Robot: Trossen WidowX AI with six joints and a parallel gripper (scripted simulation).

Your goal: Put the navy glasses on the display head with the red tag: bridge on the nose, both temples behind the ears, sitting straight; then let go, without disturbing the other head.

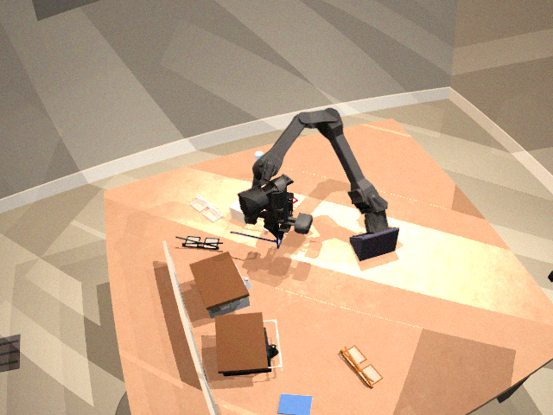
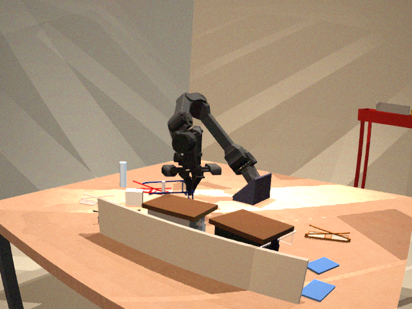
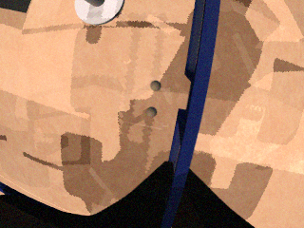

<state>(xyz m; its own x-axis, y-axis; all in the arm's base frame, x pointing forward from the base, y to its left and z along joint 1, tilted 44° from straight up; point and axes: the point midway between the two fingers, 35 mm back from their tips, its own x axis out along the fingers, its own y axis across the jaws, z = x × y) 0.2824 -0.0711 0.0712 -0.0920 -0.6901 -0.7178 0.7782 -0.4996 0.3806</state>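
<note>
My gripper tip is now 12 cm to the left of the white post and 4 cm above it. Also, from my gripper tip: display head (34 cm to the left, 20 cm ahead); white cube (19 cm to the right, 6 cm ahead, 3 cm below); long white board (34 cm ahead, 22 cm to the left).
</note>
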